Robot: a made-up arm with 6 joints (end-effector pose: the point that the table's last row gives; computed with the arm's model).
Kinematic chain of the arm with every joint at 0, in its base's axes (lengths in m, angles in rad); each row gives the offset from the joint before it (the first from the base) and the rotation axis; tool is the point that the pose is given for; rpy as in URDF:
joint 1: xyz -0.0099 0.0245 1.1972 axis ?
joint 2: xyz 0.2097 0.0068 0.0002 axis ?
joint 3: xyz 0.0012 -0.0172 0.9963 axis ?
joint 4: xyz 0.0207 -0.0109 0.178 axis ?
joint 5: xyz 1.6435 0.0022 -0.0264 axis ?
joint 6: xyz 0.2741 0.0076 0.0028 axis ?
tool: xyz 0.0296 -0.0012 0.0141 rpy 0 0 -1.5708
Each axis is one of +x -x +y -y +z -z.
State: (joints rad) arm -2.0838 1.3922 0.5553 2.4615 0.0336 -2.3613
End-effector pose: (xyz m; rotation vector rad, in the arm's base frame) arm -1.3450 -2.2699 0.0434 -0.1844 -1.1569 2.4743
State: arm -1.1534 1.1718 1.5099 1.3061 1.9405 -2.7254
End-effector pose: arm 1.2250 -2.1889 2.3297 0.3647 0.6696 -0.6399
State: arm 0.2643 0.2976 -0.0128 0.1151 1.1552 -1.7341
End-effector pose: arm 2.2438 0.6382 2.0111 1.3198 0.8608 -0.2460
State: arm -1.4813 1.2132 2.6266 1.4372 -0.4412 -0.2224
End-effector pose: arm -0.0540 -1.2813 3.4908 0.7413 1.0418 1.7937
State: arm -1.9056 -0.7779 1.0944 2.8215 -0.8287 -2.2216
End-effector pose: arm 0.3692 1.4209 3.5637 0.3097 2.2594 0.4863
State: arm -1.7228 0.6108 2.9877 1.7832 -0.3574 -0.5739
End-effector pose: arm -0.0305 0.8041 3.2196 0.2573 1.6634 0.7399
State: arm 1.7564 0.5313 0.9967 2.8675 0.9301 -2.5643
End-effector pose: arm -0.4821 2.3611 2.8641 -0.3612 -0.3909 0.4840
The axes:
joint 1: +z
joint 2: +y
joint 3: -y
joint 4: -x
joint 5: -y
joint 6: -x

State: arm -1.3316 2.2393 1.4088 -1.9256 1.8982 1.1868
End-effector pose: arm 0.2294 -2.1016 -0.4974 0.3466 -0.4145 1.2985
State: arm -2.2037 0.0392 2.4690 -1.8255 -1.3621 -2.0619
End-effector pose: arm 0.9497 0.8368 3.1227 1.1185 0.8806 -1.6339
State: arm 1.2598 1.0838 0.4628 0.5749 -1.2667 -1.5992
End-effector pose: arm 0.9330 2.3157 0.5718 -1.0667 0.7003 -1.7129
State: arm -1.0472 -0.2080 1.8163 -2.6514 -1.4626 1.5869
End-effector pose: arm -0.4980 1.0939 3.4916 -0.1958 -1.7915 0.2718
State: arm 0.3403 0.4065 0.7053 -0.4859 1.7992 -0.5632
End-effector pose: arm 1.9185 0.5540 2.9733 2.2242 -0.6245 -0.4530
